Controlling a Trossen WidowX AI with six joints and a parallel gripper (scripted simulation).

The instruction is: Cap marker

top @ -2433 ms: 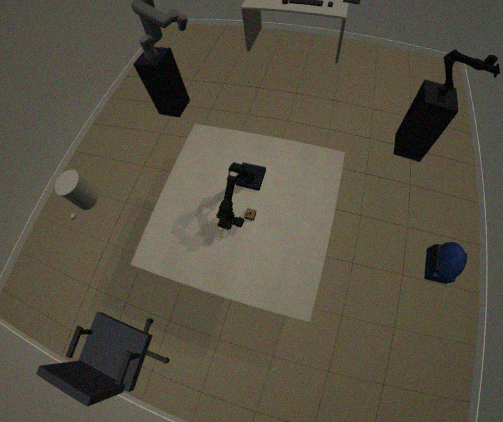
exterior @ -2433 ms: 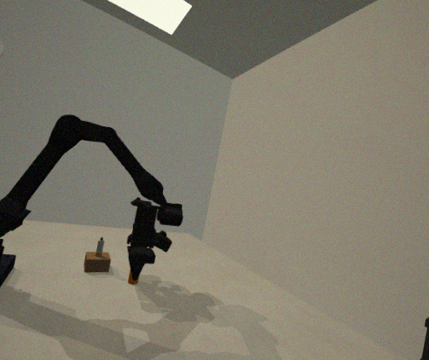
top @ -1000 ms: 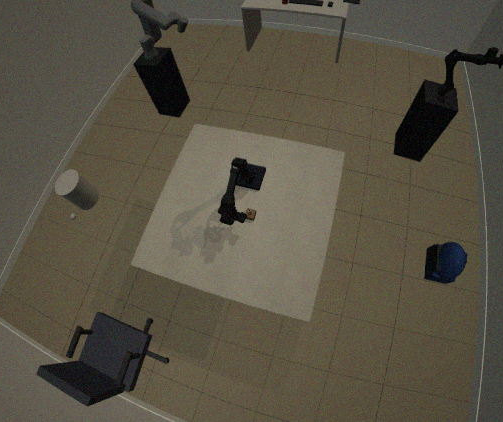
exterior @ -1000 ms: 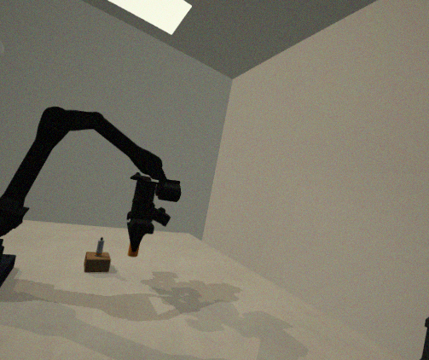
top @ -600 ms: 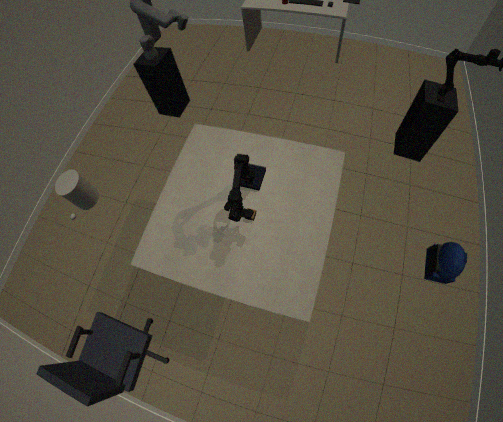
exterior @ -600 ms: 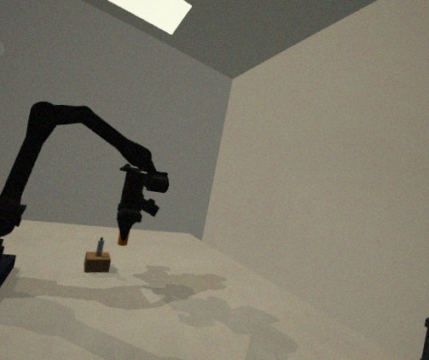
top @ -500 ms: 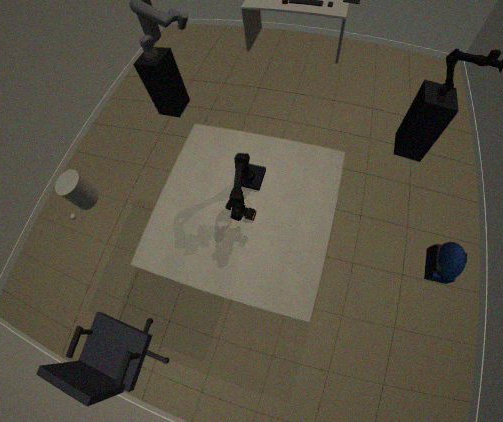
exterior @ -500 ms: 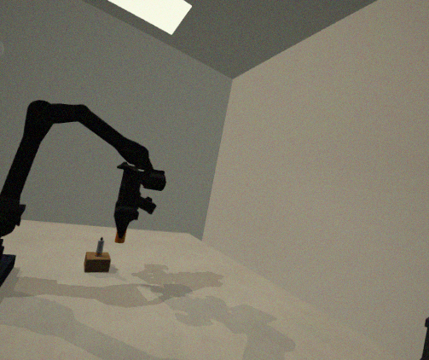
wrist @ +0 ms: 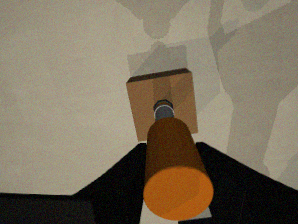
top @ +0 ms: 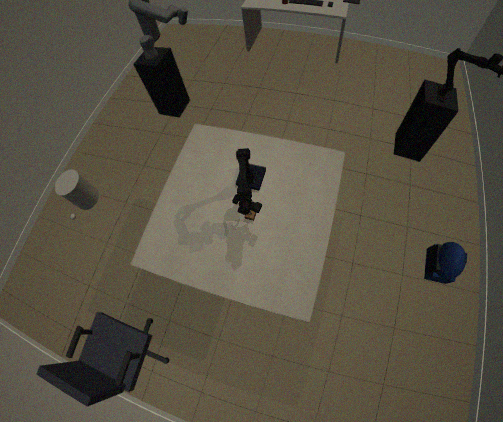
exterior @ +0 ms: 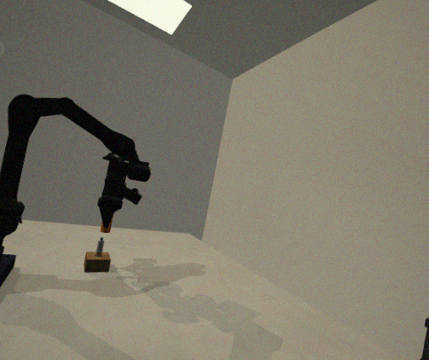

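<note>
The brown holder block is 110 mm below my gripper tip and 10 mm behind it. Round my gripper tip: orange cap (10 mm above).
</note>
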